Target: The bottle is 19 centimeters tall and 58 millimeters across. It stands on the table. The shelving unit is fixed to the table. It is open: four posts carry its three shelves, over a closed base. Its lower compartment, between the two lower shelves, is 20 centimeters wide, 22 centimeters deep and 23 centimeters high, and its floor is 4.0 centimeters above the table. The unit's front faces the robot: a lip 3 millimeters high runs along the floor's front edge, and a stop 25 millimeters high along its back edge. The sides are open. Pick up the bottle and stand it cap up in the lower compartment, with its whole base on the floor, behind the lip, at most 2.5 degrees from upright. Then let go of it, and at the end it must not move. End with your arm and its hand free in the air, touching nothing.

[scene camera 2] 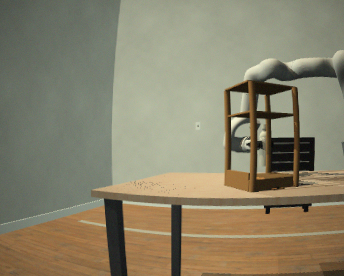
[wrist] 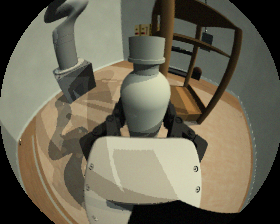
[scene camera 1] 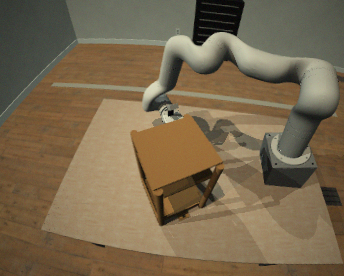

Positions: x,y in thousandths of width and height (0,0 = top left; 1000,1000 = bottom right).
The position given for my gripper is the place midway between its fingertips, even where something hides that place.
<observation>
I see my gripper (wrist: 516,453) and a grey bottle (wrist: 520,413).
</observation>
